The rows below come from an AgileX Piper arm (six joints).
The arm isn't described. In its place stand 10 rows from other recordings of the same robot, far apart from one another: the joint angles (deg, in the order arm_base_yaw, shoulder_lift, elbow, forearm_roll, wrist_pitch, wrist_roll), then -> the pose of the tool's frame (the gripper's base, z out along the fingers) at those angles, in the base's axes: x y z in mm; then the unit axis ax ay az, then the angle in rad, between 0 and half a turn.
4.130 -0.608 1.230 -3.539 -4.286 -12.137 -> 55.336 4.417 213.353 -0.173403 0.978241 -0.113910 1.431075
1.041 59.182 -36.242 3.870 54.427 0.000 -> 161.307 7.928 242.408 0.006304 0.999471 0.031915 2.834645
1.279 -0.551 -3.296 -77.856 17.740 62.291 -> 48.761 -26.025 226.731 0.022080 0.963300 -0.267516 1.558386
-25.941 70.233 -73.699 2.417 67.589 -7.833 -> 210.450 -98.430 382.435 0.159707 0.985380 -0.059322 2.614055
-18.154 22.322 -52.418 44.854 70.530 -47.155 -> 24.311 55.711 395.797 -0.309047 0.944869 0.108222 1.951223
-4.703 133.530 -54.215 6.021 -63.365 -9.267 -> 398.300 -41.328 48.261 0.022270 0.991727 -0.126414 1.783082
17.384 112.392 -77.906 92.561 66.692 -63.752 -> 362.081 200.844 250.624 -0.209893 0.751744 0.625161 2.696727
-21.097 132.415 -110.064 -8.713 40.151 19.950 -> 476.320 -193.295 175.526 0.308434 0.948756 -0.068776 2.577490
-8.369 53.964 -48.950 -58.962 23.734 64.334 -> 192.458 -60.034 377.078 0.272793 0.945433 -0.178158 1.820793
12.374 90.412 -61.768 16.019 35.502 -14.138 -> 315.933 84.242 248.432 -0.138348 0.984481 0.107967 2.605144
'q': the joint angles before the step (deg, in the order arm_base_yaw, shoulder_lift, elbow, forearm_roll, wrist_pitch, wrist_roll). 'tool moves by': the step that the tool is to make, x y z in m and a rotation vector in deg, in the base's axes. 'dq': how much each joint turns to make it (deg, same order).
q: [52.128 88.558 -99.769 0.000 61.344 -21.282]
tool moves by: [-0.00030 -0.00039 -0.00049 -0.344 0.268 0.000]
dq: [-0.001 0.000 0.001 0.001 0.435 -0.001]
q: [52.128 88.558 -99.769 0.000 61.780 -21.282]
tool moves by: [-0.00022 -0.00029 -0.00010 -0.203 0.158 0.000]
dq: [-0.001 0.000 -0.045 0.001 0.303 -0.001]
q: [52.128 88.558 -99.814 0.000 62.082 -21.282]
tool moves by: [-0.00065 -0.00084 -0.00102 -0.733 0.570 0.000]
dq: [-0.001 0.001 -0.001 0.000 0.928 -0.001]
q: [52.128 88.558 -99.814 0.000 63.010 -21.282]
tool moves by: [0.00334 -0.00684 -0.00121 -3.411 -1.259 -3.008]
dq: [0.000 -0.139 -0.002 -4.748 2.143 2.147]
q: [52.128 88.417 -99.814 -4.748 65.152 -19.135]
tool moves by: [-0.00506 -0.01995 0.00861 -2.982 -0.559 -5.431]
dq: [0.001 -2.336 0.069 -5.420 4.825 4.221]
